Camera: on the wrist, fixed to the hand. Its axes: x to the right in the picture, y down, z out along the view.
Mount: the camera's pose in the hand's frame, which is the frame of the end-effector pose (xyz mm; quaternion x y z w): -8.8 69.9 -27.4 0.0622 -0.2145 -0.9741 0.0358
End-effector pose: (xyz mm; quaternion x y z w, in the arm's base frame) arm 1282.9 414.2 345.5 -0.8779 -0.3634 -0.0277 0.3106
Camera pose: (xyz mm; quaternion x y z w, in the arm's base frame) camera 1327.1 355.3 328.4 -0.3359 0.9365 0.0926 0.0392
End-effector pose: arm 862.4 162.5 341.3 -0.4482 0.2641 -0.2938 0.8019
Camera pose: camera 853.9 183.0 269.0 0.2864 0.6174 0.7119 0.1730
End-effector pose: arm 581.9 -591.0 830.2 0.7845 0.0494 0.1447 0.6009
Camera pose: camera 558.9 -586.8 902.1 0.0484 0.6461 -0.7515 0.1243
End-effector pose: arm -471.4 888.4 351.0 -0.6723 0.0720 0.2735 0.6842
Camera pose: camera -504.3 855.9 291.2 0.0070 -0.7820 -0.5169 0.3481
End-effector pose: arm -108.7 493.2 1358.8 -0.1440 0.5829 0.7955 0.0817
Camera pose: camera -117.5 446.0 1417.2 -0.3972 -0.0874 -0.0565 0.9118
